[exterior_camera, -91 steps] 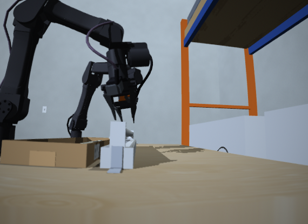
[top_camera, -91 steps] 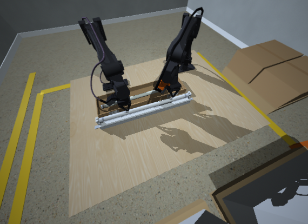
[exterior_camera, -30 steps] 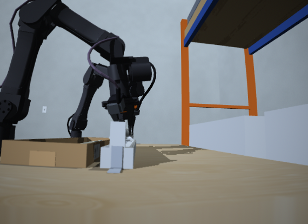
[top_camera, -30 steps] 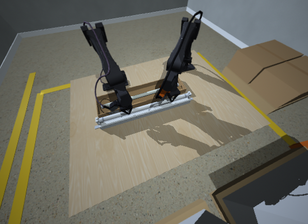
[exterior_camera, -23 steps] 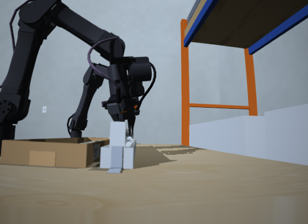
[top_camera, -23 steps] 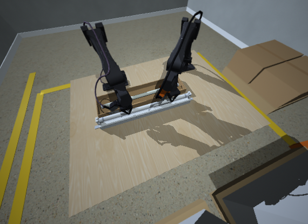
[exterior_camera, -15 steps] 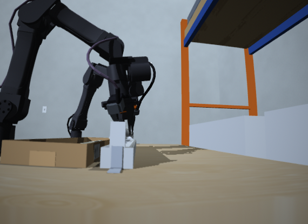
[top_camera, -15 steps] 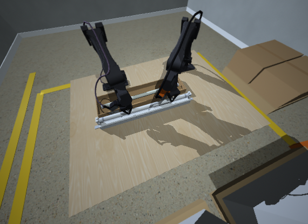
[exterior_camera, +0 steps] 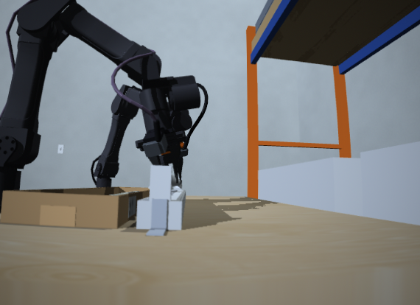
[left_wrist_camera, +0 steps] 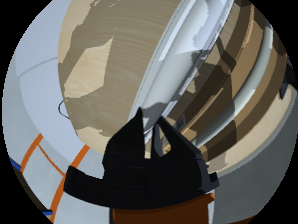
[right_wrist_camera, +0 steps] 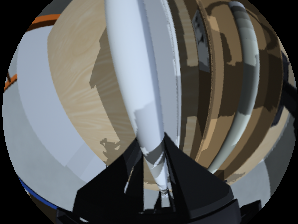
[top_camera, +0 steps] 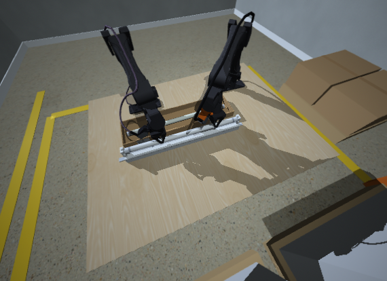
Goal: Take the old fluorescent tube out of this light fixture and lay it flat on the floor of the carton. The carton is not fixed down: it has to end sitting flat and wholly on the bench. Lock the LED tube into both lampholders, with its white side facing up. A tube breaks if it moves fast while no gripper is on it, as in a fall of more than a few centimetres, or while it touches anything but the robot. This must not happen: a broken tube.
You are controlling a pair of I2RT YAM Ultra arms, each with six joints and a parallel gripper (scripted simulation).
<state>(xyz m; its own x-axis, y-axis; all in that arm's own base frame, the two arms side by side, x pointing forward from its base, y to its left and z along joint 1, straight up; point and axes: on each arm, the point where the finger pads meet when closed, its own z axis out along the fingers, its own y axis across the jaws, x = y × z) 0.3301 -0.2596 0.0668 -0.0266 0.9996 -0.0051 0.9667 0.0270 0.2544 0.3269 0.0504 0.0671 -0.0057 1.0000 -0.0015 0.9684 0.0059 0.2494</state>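
My right hand is 120 mm to the right of the LED tube. From my right hand the other things lie so: brown carton 140 mm behind, 120 mm to the left, 40 mm below; then white fixture 120 mm to the left, 10 mm below; then old fluorescent tube 140 mm behind, 120 mm to the left, 50 mm below.
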